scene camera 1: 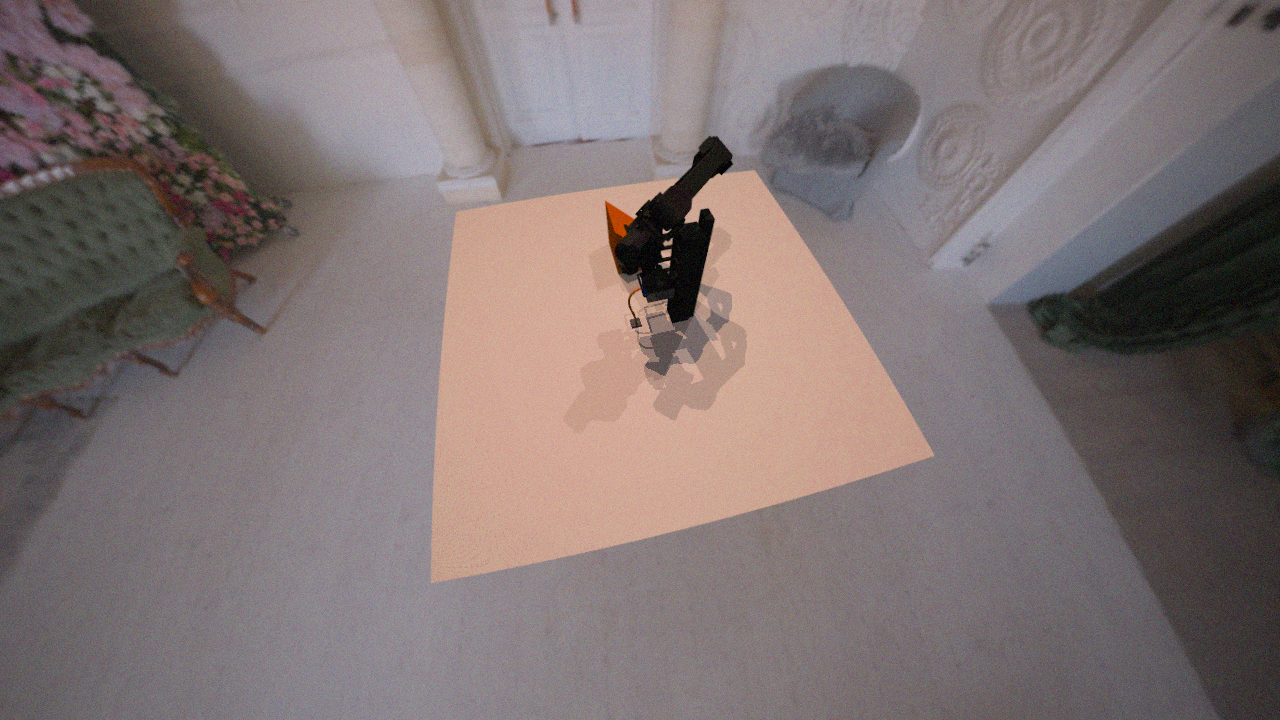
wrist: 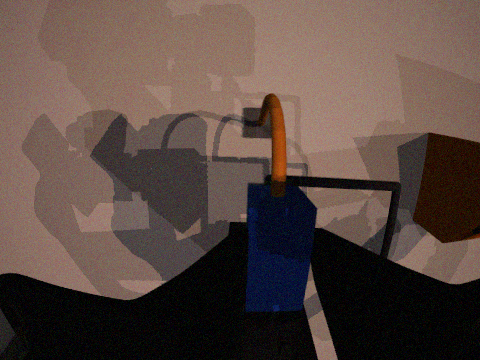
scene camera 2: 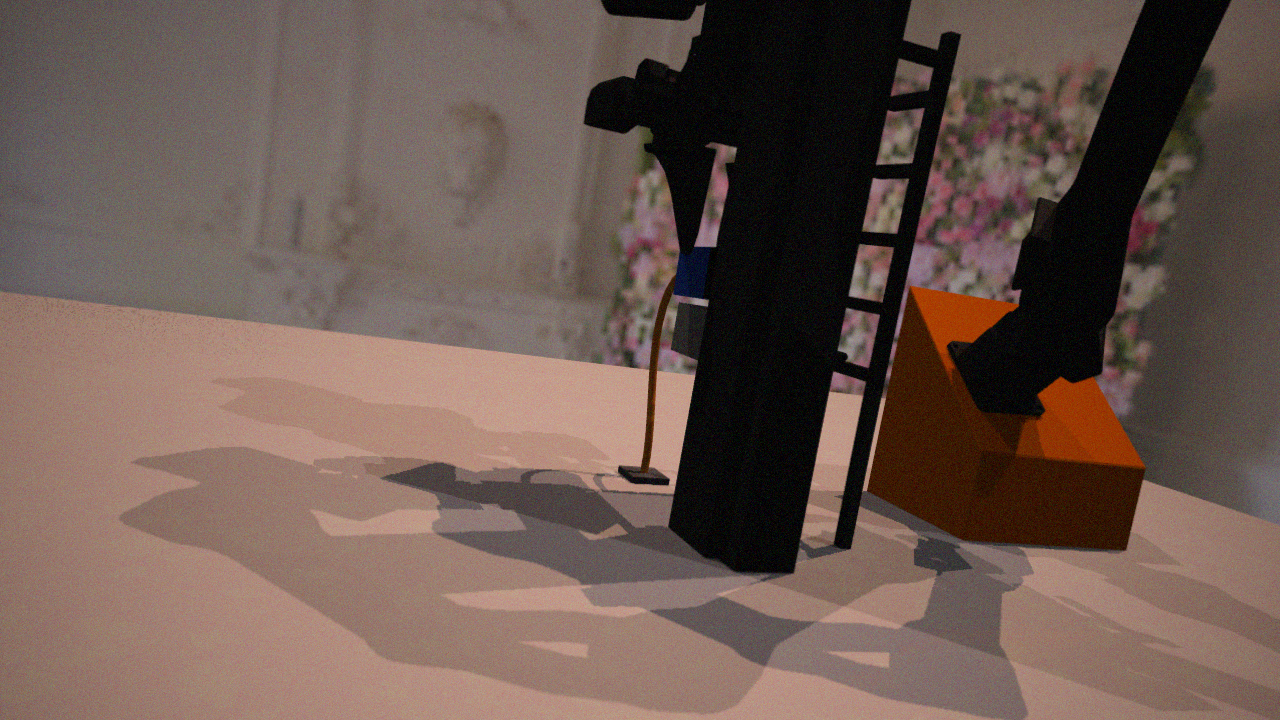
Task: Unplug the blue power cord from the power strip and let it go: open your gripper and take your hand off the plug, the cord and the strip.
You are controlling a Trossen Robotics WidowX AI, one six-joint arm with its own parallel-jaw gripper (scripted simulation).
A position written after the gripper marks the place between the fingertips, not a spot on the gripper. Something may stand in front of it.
Labels:
The gripper shows in scene camera 1 (648,283), in the wrist view (279,239) and in scene camera 2 (703,257).

